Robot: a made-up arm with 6 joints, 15 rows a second.
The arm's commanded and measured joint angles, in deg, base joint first. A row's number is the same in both.
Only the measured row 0 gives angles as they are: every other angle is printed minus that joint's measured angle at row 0.
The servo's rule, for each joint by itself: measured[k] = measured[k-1] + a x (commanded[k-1-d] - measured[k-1]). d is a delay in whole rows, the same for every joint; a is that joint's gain. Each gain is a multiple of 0.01, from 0.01 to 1. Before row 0 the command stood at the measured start. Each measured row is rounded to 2 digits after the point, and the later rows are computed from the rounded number. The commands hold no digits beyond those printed.
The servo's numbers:
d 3
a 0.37 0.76 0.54 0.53 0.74 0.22
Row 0, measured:
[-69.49, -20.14, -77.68, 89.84, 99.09, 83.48]
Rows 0 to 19, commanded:
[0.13, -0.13, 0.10, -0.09, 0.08, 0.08]
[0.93, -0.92, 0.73, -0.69, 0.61, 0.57]
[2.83, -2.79, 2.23, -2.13, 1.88, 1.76]
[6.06, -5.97, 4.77, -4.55, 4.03, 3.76]
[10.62, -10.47, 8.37, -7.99, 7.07, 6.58]
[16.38, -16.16, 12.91, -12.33, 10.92, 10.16]
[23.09, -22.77, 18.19, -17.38, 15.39, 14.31]
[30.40, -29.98, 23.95, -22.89, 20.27, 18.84]
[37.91, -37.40, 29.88, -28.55, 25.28, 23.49]
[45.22, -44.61, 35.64, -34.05, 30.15, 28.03]
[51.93, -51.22, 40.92, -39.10, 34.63, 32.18]
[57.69, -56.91, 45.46, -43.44, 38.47, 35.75]
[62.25, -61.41, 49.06, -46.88, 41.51, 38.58]
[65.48, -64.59, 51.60, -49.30, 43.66, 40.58]
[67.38, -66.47, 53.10, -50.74, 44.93, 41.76]
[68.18, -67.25, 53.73, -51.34, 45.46, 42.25]
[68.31, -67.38, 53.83, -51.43, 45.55, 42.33]
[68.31, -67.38, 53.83, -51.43, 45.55, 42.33]
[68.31, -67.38, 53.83, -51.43, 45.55, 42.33]
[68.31, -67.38, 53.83, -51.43, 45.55, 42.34]
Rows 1 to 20, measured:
[0.00, 0.00, 0.00, 0.00, 0.00, 0.00]
[0.00, 0.00, 0.00, 0.00, 0.00, 0.00]
[0.00, 0.00, 0.00, 0.00, 0.00, 0.00]
[0.05, -0.10, 0.05, -0.05, 0.06, 0.02]
[0.38, -0.72, 0.42, -0.39, 0.47, 0.14]
[1.29, -2.29, 1.40, -1.31, 1.51, 0.50]
[3.05, -5.09, 3.22, -3.03, 3.37, 1.22]
[5.85, -9.18, 6.00, -5.66, 6.11, 2.40]
[9.75, -14.48, 9.73, -9.20, 9.67, 4.11]
[14.69, -20.78, 14.30, -13.54, 13.90, 6.35]
[20.50, -27.77, 19.51, -18.50, 18.61, 9.10]
[26.94, -35.09, 25.11, -23.83, 23.55, 12.27]
[33.70, -42.33, 30.80, -29.25, 28.43, 15.74]
[40.45, -49.09, 36.26, -34.47, 33.02, 19.36]
[46.83, -55.03, 41.23, -39.22, 37.05, 22.97]
[52.54, -59.88, 45.46, -43.28, 40.35, 26.40]
[57.33, -63.46, 48.78, -46.47, 42.80, 29.52]
[61.05, -65.75, 51.11, -48.73, 44.38, 32.21]
[63.69, -66.89, 52.52, -50.11, 45.18, 34.42]
[65.40, -67.26, 53.23, -50.81, 45.45, 36.16]

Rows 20 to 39, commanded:
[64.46, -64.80, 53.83, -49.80, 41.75, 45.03]
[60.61, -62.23, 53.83, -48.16, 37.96, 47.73]
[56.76, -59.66, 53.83, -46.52, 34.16, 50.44]
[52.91, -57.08, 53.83, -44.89, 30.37, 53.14]
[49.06, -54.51, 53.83, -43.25, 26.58, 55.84]
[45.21, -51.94, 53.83, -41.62, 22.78, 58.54]
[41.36, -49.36, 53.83, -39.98, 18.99, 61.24]
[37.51, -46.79, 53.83, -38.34, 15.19, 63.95]
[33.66, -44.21, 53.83, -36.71, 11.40, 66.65]
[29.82, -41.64, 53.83, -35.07, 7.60, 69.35]
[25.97, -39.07, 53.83, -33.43, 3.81, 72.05]
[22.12, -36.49, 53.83, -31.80, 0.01, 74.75]
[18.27, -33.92, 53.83, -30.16, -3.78, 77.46]
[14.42, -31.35, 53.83, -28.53, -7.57, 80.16]
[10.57, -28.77, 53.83, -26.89, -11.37, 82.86]
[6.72, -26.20, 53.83, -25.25, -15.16, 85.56]
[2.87, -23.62, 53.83, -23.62, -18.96, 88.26]
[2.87, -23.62, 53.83, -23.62, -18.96, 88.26]
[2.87, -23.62, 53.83, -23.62, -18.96, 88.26]
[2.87, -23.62, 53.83, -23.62, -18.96, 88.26]
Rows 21 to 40, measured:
[66.48, -67.35, 53.55, -51.14, 45.52, 37.52]
[67.16, -67.37, 53.70, -51.29, 45.54, 38.58]
[67.59, -67.38, 53.77, -51.36, 45.55, 39.41]
[66.43, -65.42, 53.80, -50.53, 42.74, 40.65]
[64.28, -63.00, 53.82, -49.27, 39.20, 42.21]
[61.50, -60.46, 53.83, -47.81, 35.47, 44.02]
[58.32, -57.89, 53.83, -46.26, 31.70, 46.03]
[54.89, -55.32, 53.83, -44.66, 27.91, 48.19]
[51.31, -52.75, 53.83, -43.05, 24.11, 50.47]
[47.63, -50.17, 53.83, -41.42, 20.32, 52.84]
[43.89, -47.60, 53.83, -39.79, 16.52, 55.28]
[40.10, -45.02, 53.83, -38.16, 12.73, 57.78]
[36.30, -42.45, 53.83, -36.52, 8.93, 60.33]
[32.48, -39.88, 53.83, -34.88, 5.14, 62.91]
[28.65, -37.30, 53.83, -33.25, 1.34, 65.51]
[24.81, -34.73, 53.83, -31.61, -2.45, 68.14]
[20.97, -32.16, 53.83, -29.98, -6.24, 70.78]
[17.12, -29.58, 53.83, -28.34, -10.04, 73.44]
[13.27, -27.01, 53.83, -26.70, -13.83, 76.11]
[9.42, -24.43, 53.83, -25.07, -17.63, 78.78]

